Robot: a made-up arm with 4 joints. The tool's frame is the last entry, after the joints.
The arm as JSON. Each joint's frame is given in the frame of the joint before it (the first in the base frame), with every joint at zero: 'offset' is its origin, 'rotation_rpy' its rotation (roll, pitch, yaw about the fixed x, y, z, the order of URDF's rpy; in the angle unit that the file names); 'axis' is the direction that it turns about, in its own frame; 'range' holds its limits. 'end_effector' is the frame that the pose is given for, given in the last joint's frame.
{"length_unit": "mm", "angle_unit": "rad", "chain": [
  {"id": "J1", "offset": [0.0, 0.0, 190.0], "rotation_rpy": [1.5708, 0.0, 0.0], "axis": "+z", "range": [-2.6, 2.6]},
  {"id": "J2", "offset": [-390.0, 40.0, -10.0], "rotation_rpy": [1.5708, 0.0, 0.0], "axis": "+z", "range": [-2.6, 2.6]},
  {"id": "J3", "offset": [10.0, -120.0, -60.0], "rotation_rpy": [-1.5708, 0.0, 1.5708], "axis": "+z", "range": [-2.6, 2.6]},
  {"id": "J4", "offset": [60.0, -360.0, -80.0], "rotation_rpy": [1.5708, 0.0, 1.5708], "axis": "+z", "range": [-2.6, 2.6]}
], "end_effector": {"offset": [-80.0, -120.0, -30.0], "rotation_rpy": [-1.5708, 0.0, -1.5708]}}
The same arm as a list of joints. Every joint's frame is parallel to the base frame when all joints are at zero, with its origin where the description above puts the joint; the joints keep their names.
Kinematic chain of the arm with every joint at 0, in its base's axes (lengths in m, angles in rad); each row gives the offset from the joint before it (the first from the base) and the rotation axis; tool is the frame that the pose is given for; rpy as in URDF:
J1: xyz 0 0 0.19 axis -y
J2: xyz -0.39 0.01 0.04 axis -z
J3: xyz 0.01 0.12 0.06 axis -x
J4: xyz 0.08 -0.06 -0.36 axis -y
tool: xyz 0.12 0.03 -0.08 rpy 0 0 0
Joint limits (rad, base to tool): -2.6..2.6 -2.6..2.6 -2.6..2.6 -2.6..2.6

